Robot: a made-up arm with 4 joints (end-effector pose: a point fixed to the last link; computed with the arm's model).
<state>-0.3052 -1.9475 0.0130 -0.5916</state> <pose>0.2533 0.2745 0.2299 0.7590 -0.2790 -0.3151 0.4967</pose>
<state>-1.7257 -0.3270 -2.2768 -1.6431</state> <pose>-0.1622 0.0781 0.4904 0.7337 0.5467 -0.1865 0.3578</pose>
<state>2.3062 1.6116 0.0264 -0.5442</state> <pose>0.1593 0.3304 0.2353 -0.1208 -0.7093 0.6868 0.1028</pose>
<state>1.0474 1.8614 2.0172 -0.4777</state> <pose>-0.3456 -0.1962 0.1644 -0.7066 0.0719 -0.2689 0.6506</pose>
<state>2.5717 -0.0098 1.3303 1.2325</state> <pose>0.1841 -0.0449 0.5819 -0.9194 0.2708 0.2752 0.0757</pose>
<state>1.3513 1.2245 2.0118 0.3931</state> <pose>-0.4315 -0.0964 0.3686 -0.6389 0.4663 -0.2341 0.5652</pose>
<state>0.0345 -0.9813 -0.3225 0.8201</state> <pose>-0.1818 0.2225 -0.0617 0.4529 0.2250 0.1308 0.8527</pose>
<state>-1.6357 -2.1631 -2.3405 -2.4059</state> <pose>-0.0560 0.2002 0.0415 0.6723 -0.2398 0.1729 0.6787</pose>
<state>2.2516 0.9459 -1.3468 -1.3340</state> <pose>-0.3679 0.1312 0.3801 -0.7375 0.4670 -0.3744 0.3128</pose>
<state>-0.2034 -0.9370 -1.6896 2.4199</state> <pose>-0.0942 0.1527 -0.0069 0.4519 0.2741 0.0758 0.8455</pose>
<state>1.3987 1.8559 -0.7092 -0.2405</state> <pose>0.2987 0.2861 0.2964 -0.3683 -0.6680 0.6232 0.1724</pose>
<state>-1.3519 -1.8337 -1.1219 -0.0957</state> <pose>0.2848 -0.3736 0.1519 0.2903 -0.6787 -0.6663 0.1053</pose>
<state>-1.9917 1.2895 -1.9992 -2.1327</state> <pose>0.2853 -0.0097 0.2994 -0.4349 -0.6221 0.6063 0.2373</pose>
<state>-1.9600 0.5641 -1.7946 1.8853</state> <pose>-0.2256 0.0158 -0.0698 -0.1187 0.2552 -0.8039 0.5240</pose>
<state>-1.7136 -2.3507 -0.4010 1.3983</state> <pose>0.2078 0.2500 0.2432 0.6700 -0.4919 0.0333 0.5551</pose>
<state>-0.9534 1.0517 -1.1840 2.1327</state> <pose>-0.2607 0.0568 0.1263 -0.2155 0.5559 -0.5568 0.5784</pose>
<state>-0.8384 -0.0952 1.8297 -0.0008</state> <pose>-0.2834 0.1902 0.4324 0.3486 0.7110 -0.2137 0.5721</pose>
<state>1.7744 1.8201 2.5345 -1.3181</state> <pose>-0.0436 -0.3048 0.1972 -0.6811 -0.2809 0.1056 0.6679</pose>
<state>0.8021 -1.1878 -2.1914 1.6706</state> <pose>0.0437 0.3615 0.0094 0.5811 0.0146 0.1800 0.7935</pose>
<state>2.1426 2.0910 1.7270 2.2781</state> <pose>-0.4186 0.0763 0.0538 -0.2264 0.5360 -0.5606 0.5893</pose>
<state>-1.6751 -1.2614 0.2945 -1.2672</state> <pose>0.1826 -0.2716 0.0324 0.0684 -0.6400 -0.7150 0.2731</pose>
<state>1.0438 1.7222 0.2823 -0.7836</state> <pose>0.3300 -0.0602 0.2705 -0.5565 -0.5065 0.4778 0.4534</pose>
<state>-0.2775 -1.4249 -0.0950 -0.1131</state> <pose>0.1393 0.3392 0.0479 0.6330 -0.1678 -0.1713 0.7360</pose>
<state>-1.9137 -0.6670 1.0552 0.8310</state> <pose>-0.0571 0.3956 0.3052 0.7359 0.2835 -0.3009 0.5363</pose>
